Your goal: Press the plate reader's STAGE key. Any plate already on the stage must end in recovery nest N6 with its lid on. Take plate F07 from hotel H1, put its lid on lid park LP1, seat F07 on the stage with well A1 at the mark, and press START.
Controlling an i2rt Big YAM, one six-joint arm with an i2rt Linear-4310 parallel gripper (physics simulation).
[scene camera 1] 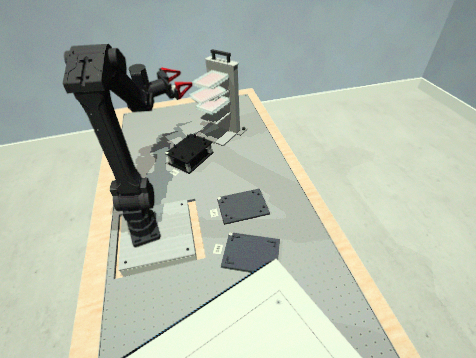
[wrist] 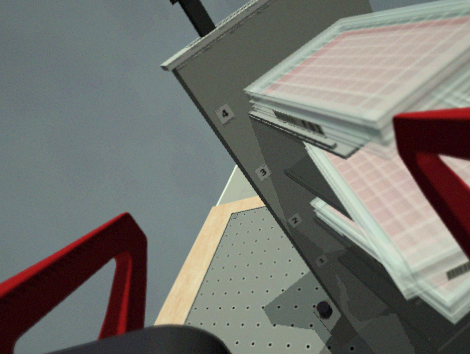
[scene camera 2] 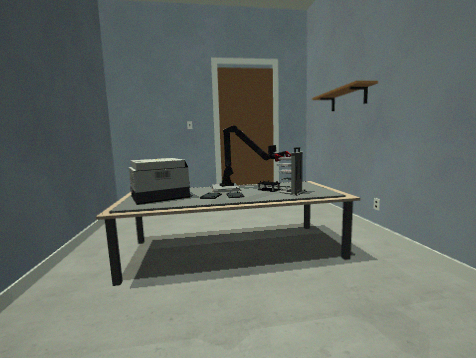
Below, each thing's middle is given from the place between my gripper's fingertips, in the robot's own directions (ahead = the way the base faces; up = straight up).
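I can see the rack side wall (scene camera 1: 232,122), which is 15 cm ahead of my hand and 13 cm below it. The hotel shelf (wrist: 429,320) is 4 cm to the right of my hand, 9 cm ahead of it and 18 cm below it. As for the white reader top (scene camera 1: 206,323), it is 105 cm to the right of my hand, 23 cm behind it and 2 cm below it.
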